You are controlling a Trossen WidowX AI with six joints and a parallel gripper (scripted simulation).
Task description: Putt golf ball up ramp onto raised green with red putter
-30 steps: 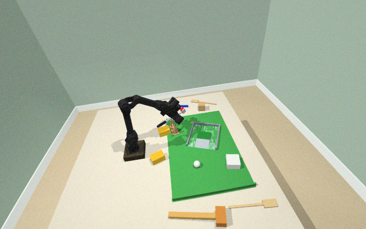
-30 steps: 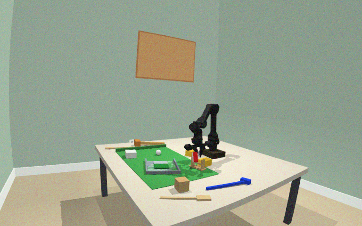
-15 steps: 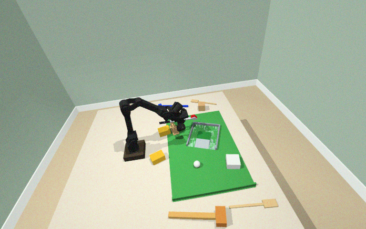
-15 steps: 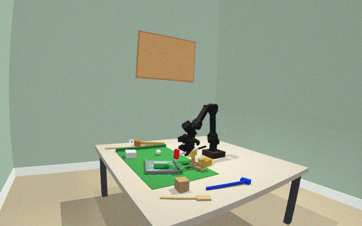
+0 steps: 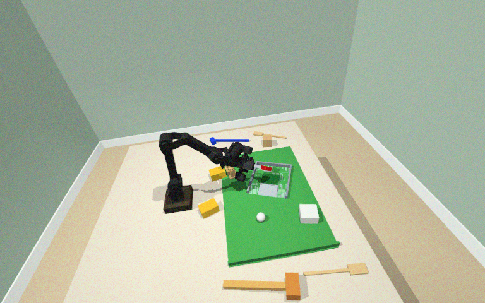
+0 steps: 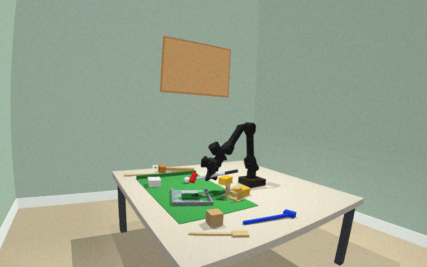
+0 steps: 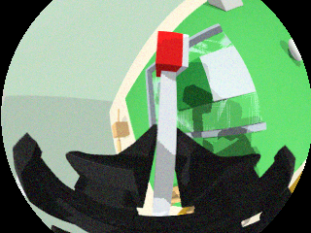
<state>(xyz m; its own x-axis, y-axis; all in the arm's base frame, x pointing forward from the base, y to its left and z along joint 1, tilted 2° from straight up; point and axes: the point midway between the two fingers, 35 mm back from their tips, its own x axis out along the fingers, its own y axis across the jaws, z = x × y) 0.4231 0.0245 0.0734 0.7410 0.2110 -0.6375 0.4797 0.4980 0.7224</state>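
Right now my gripper tip is 50 mm past the red putter and 20 mm below it. Round my gripper tip: green mat (120 mm to the right, 110 mm below, 20 mm ahead); white golf ball (280 mm to the right, 80 mm below, 60 mm behind); wooden stand (120 mm behind, 110 mm to the left, 70 mm below).
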